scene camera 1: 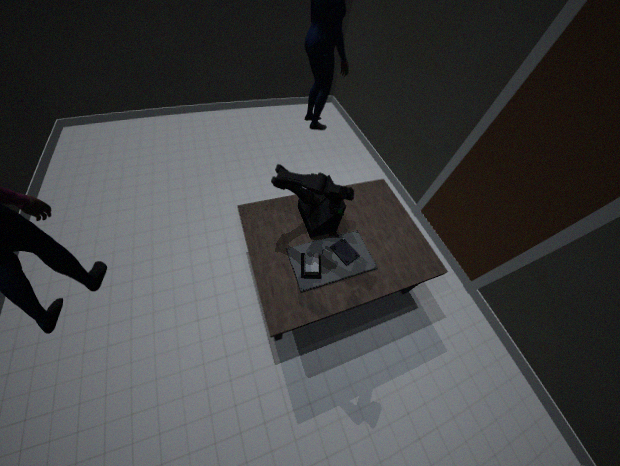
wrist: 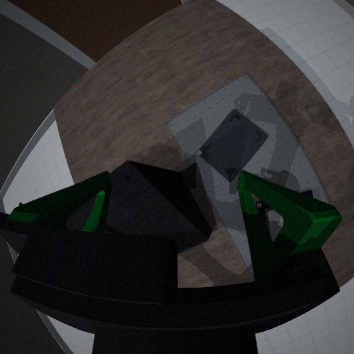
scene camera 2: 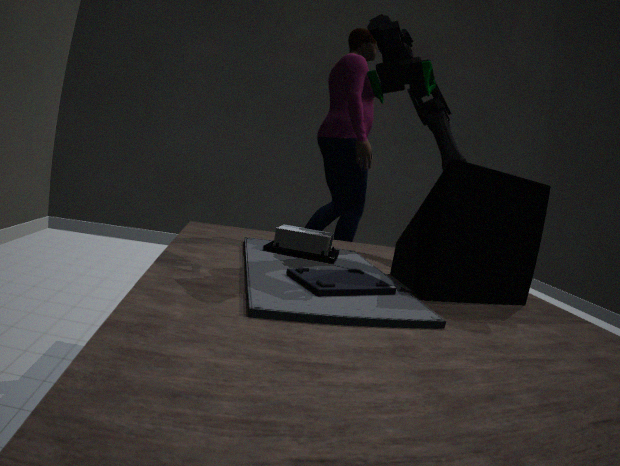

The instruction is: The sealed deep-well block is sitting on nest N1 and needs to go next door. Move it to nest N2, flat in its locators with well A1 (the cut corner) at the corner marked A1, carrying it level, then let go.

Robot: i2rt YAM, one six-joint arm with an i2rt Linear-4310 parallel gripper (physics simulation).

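Frame: origin at the arm's base, x right, y back, z down, level; millimetres.
Seen in the pictures: gripper, fingertip midpoint: (scene camera 1: 344,206) (wrist: 174,177) (scene camera 2: 404,97); arm's base, link origin: (scene camera 1: 316,202) (scene camera 2: 475,222).
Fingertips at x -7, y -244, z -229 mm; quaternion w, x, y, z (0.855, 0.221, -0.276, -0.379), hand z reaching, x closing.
Note:
Pixels of each thing's top centre, then the offset from my fingertips to it. Level surfaces: height alone.
- deep-well block, top centre: (scene camera 2: 306,230) (wrist: 293,222) (scene camera 1: 311,262) dx +196, dy -101, dz +320 mm
- dark nest N1, top centre: (scene camera 2: 303,243) (scene camera 1: 311,264) dx +196, dy -101, dz +352 mm
- Nest N2, top centre: (scene camera 2: 342,275) (wrist: 232,143) (scene camera 1: 345,250) dx -55, dy -97, dz +356 mm
- wooden table, surface height: dz +386 mm
The deep-well block (scene camera 1: 311,264) (scene camera 2: 303,240) is pale and box-shaped. It sits in dark nest N1 (scene camera 2: 300,254). In the wrist view a pale bit of the block (wrist: 275,227) shows through the right finger's opening; the finger hides most of it. Nest N2 (scene camera 1: 344,251) (scene camera 2: 345,281) (wrist: 233,145) is a dark, empty rectangular plate with raised corner locators, turned at an angle to N1. The A1 mark and the cut corner cannot be made out. My gripper (scene camera 2: 404,97) (wrist: 174,177) has green fingers. It is open and empty, high above the table and well away from both nests.
Both nests stand on a grey perforated baseplate (scene camera 1: 333,275) (scene camera 2: 278,301) (wrist: 210,112) on the wooden table (scene camera 1: 400,235) (scene camera 2: 300,390). The large black robot base (scene camera 1: 320,217) (scene camera 2: 476,240) (wrist: 155,210) stands close beside the baseplate. People (scene camera 1: 320,45) (scene camera 2: 345,115) stand beyond the table.

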